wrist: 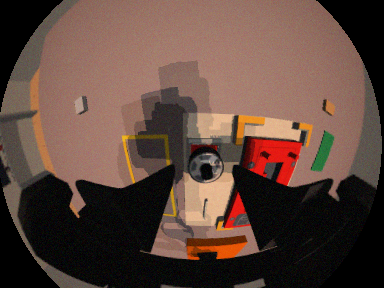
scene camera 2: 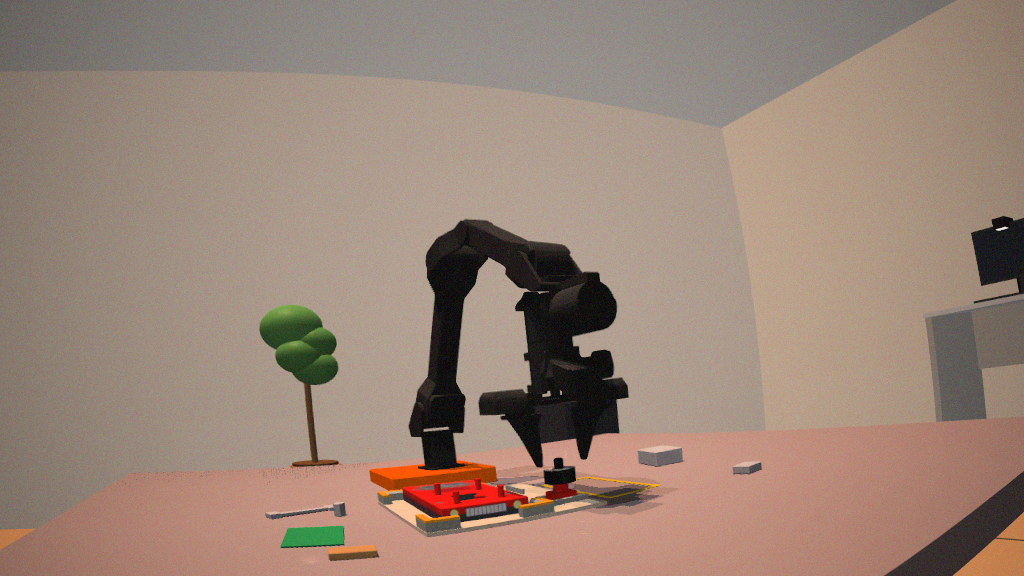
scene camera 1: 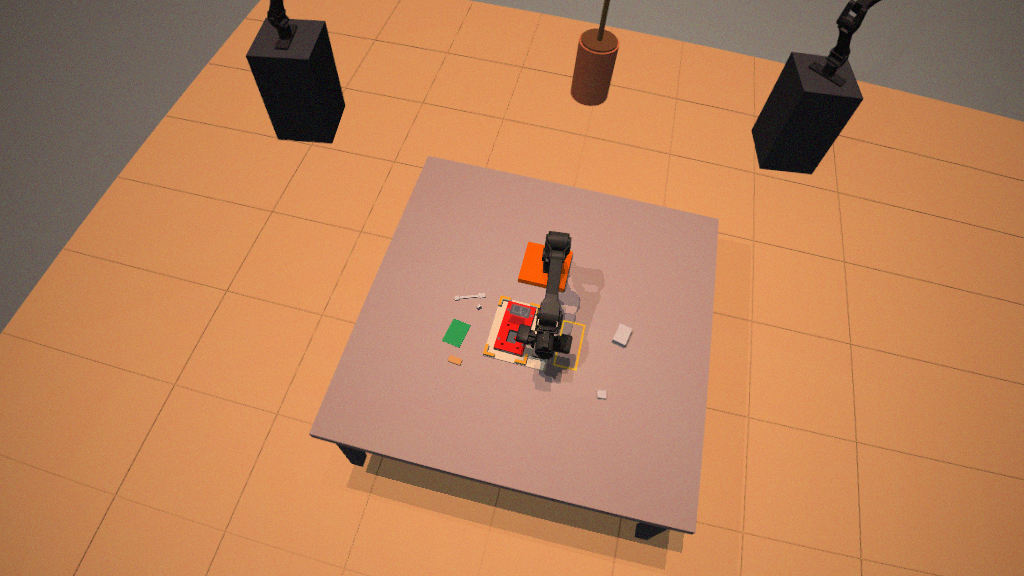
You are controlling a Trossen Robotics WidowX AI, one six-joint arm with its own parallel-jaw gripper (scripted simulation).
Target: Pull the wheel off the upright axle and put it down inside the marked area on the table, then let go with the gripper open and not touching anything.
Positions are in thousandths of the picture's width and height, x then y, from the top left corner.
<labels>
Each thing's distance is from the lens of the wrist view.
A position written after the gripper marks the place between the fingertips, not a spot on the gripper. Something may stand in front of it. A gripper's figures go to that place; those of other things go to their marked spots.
gripper (wrist: 533,585): 10 cm
wheel (wrist: 533,540): 10 cm
red fixture (wrist: 715,550): 18 cm
The marked spots on the red fixture and the wheel are 11 cm apart.
</labels>
